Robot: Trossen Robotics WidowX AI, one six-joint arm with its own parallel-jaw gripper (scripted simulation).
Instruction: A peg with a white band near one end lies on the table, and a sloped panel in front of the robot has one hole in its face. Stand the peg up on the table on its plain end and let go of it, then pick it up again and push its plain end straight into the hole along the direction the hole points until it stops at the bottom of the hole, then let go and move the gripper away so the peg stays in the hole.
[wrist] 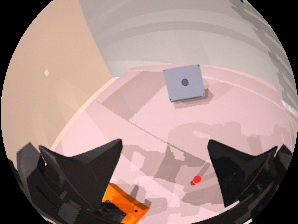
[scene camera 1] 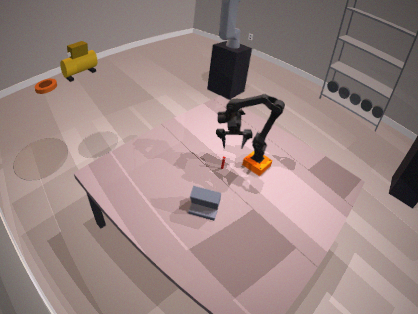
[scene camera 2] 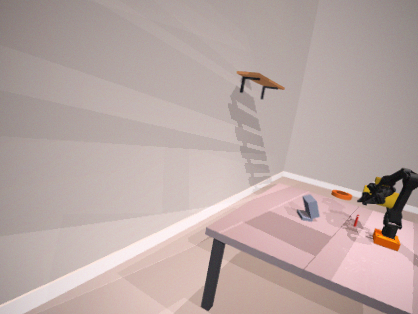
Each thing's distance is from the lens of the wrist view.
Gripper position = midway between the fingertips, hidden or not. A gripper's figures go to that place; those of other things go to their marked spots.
my gripper (wrist: 167, 145): 0.10 m
grey sloped panel (wrist: 176, 91): 0.35 m
